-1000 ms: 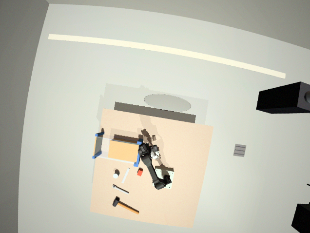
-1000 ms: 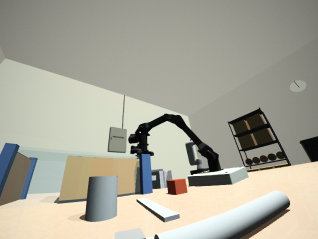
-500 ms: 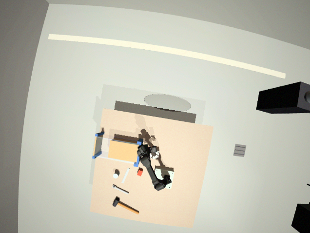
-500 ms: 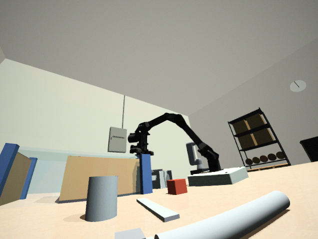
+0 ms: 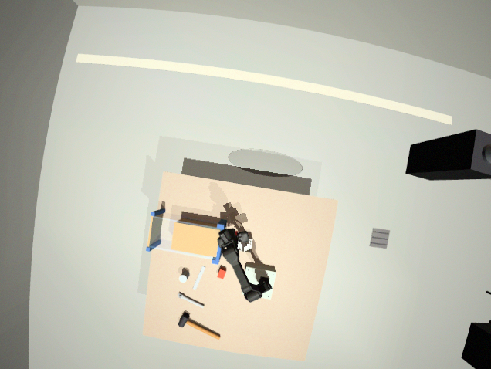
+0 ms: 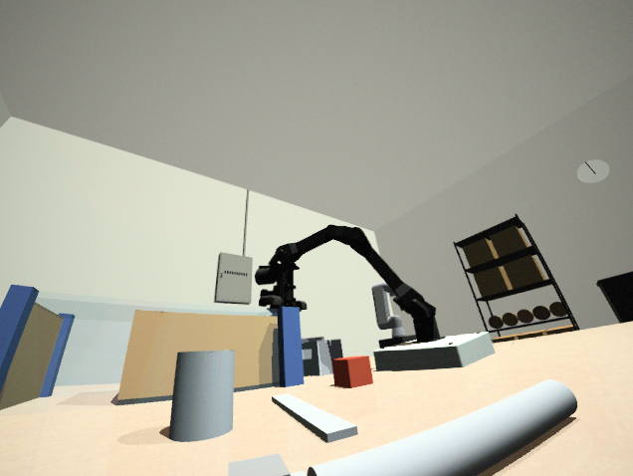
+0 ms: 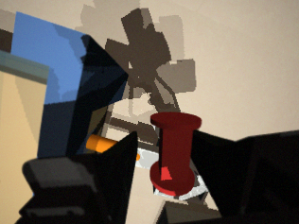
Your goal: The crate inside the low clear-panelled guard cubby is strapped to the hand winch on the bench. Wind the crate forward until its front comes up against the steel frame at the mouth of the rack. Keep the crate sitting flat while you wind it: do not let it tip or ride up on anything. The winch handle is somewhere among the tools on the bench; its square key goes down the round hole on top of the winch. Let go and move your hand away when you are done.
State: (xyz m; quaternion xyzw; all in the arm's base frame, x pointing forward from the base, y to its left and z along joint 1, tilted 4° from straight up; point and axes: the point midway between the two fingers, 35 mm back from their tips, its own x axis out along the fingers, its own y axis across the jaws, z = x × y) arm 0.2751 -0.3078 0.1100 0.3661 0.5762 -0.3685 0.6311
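Right now my gripper tip is 1 cm past the red knob and 1 cm below it. Also, from my gripper tip: winch crank handle (4 cm behind, 3 cm to the left, 2 cm below); then winch (10 cm behind, 6 cm to the left, 10 cm below); then blue frame (7 cm ahead, 8 cm to the left, 2 cm below).
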